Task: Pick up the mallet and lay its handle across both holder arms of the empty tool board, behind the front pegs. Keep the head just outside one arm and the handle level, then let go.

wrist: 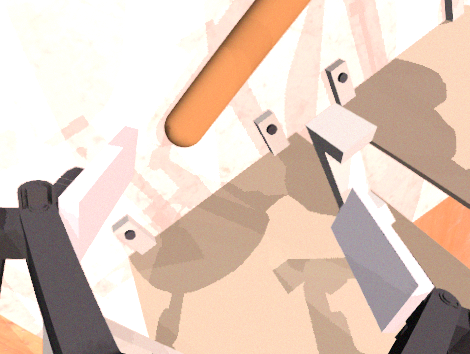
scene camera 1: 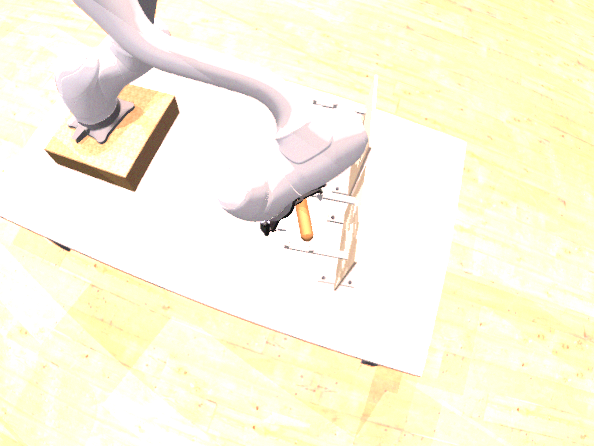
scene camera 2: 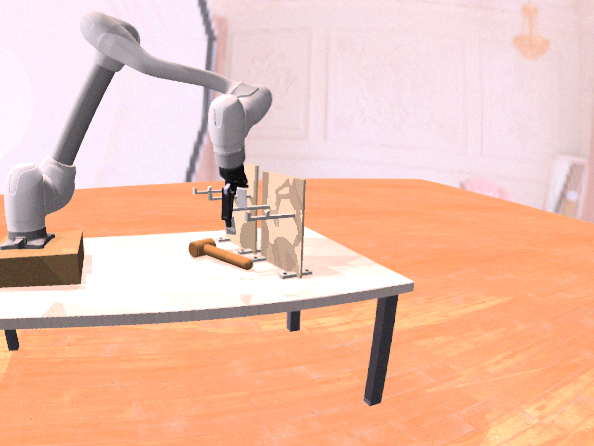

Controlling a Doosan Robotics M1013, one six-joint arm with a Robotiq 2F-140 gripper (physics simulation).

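Pixels of known places: gripper, fingertip midpoint: [wrist: 239, 180] [scene camera 1: 300, 211] [scene camera 2: 237, 220]; arm's base, link origin: [scene camera 1: 101, 116] [scene camera 2: 28, 243].
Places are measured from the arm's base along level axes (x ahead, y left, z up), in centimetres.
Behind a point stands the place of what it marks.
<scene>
The mallet [scene camera 2: 222, 255] {x 72.6, y 6.0, z -6.6 cm} lies flat on the white table, its brown head [scene camera 2: 201, 247] {x 65.8, y 13.2, z -5.6 cm} to the left and its orange handle [scene camera 1: 304, 221] {x 77.6, y 2.0, z -5.6 cm} [wrist: 226, 74] {x 75.6, y 3.7, z -5.7 cm} pointing at the feet of the tool boards. Two upright tool boards stand side by side: the near one [scene camera 2: 284, 230] {x 91.7, y -2.3, z 3.5 cm} [scene camera 1: 349, 223] {x 89.9, y 3.3, z 5.0 cm} and the far one [scene camera 2: 250, 234] {x 84.4, y 20.2, z -3.0 cm}. Each carries thin holder arms [scene camera 2: 269, 216] {x 85.1, y -10.6, z 9.8 cm} [scene camera 2: 207, 191] {x 69.2, y 32.0, z 11.2 cm} sticking out the front. My gripper [scene camera 2: 230, 223] {x 76.7, y -1.0, z 6.8 cm} [wrist: 239, 180] {x 76.7, y -1.0, z 6.8 cm} is open and empty. It hangs fingers-down among the holder arms, above the table and just behind the mallet. In scene camera 1 the arm hides most of it.
The boards' foot brackets [wrist: 271, 131] {x 84.5, y 8.4, z -8.1 cm} [wrist: 132, 233] {x 90.2, y -9.7, z -8.1 cm} sit on the table top [scene camera 2: 348, 272] {x 112.0, y -8.2, z -9.7 cm} [scene camera 1: 410, 265] {x 113.0, y 6.8, z -9.6 cm}. An arm's peg end [wrist: 342, 133] {x 73.1, y 2.6, z 10.8 cm} is close to my right finger. The robot's wooden base block [scene camera 1: 131, 150] {x 19.3, y -6.0, z 0.4 cm} stands at the far left corner.
</scene>
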